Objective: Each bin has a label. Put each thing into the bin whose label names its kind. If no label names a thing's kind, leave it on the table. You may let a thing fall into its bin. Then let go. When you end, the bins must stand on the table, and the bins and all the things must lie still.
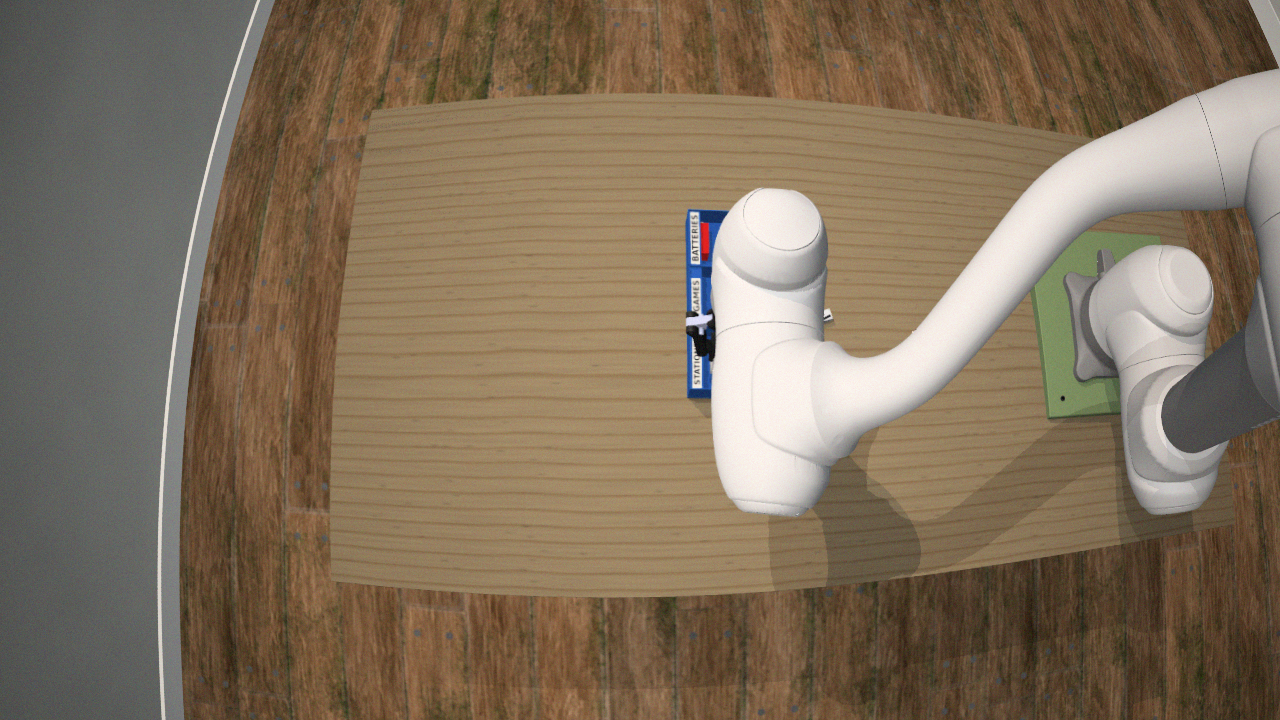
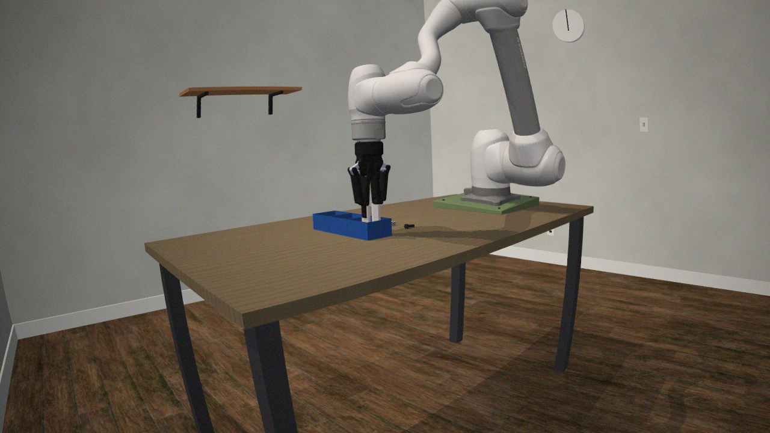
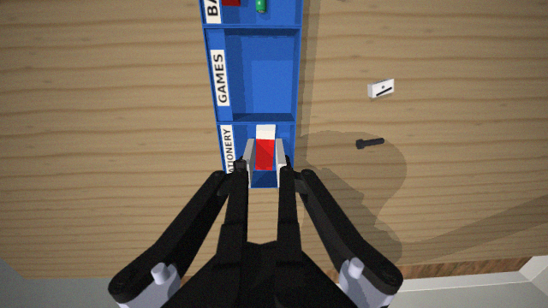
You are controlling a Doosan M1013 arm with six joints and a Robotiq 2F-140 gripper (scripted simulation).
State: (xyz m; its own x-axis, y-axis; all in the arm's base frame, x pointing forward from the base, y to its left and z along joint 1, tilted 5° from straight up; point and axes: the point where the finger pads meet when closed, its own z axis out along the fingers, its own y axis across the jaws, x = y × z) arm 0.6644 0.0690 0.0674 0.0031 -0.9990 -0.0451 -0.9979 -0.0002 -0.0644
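Right now the white eraser is 10 mm to the right of my hand and 40 mm below it. The rest, counted from my hand: black bolt: 140 mm behind, 40 mm below; green battery: 170 mm to the right, 40 mm below; white tile: 140 mm behind, 70 mm to the right, 40 mm below.
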